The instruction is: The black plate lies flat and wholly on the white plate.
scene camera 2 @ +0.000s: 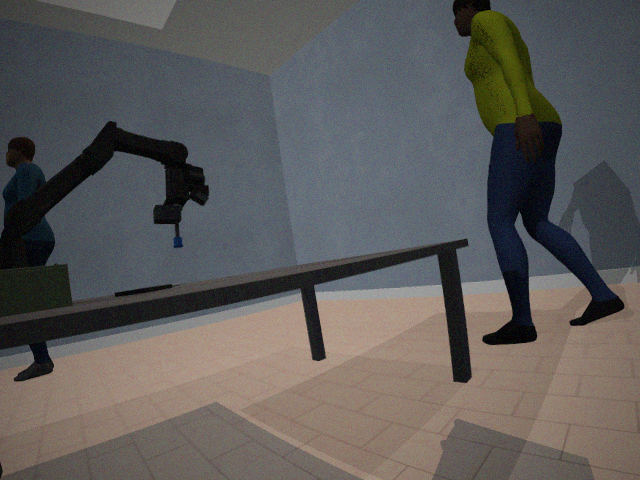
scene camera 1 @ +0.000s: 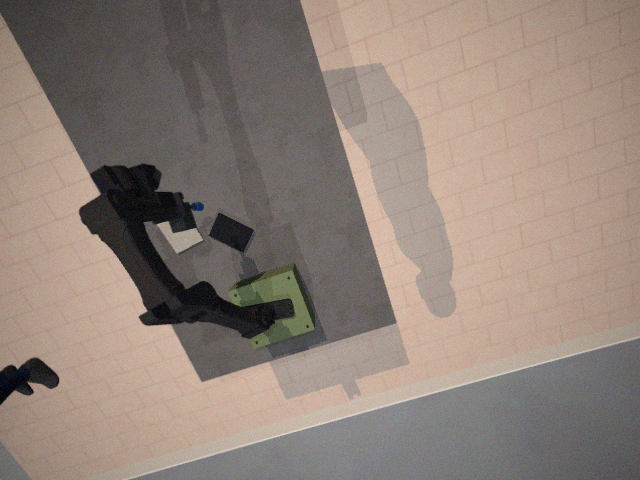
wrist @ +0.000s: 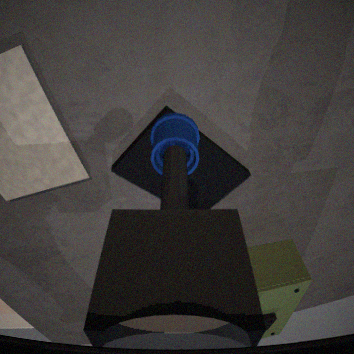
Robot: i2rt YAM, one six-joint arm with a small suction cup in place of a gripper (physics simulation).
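Where they show: end effector, tool point: (scene camera 2: pixel 178 246) (scene camera 1: pixel 199 206) (wrist: pixel 174 134); arm's base, origin of the base link: (scene camera 2: pixel 13 273) (scene camera 1: pixel 266 311).
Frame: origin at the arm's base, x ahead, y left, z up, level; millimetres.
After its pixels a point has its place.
Note:
The black plate (scene camera 1: pixel 231 232) @(y 80, x 304, z -79 mm) (scene camera 2: pixel 142 290) @(y 3, x 291, z -82 mm) (wrist: pixel 215 167) @(y 47, x 309, z -78 mm) lies flat on the grey table. The white plate (scene camera 1: pixel 185 241) @(y 263, x 301, z -83 mm) (wrist: pixel 37 125) @(y 241, x 366, z -83 mm) lies beside it, apart from it, partly covered by the arm in scene camera 1 and cut off at the left edge of the wrist view. I cannot make out the white plate in scene camera 2. My gripper, a blue suction cup (scene camera 1: pixel 197 206) (scene camera 2: pixel 177 242) (wrist: pixel 175 130), points down and hangs well above the table with nothing on it. In the wrist view it overlaps the far part of the black plate, with a gap below it.
The arm's base stands on a green block (scene camera 1: pixel 276 289) @(y -55, x 78, z -2 mm) (scene camera 2: pixel 36 289) @(y -136, x 77, z -48 mm) (wrist: pixel 280 295) @(y -83, x 102, z -3 mm) near the end of the table (scene camera 1: pixel 320 206) @(y -267, x 337, z -89 mm) (scene camera 2: pixel 377 256) @(y -295, x 806, z -89 mm). A person in a yellow top (scene camera 2: pixel 509 72) and a person in a teal top (scene camera 2: pixel 31 180) stand beyond the table. Shadows cross the table top.

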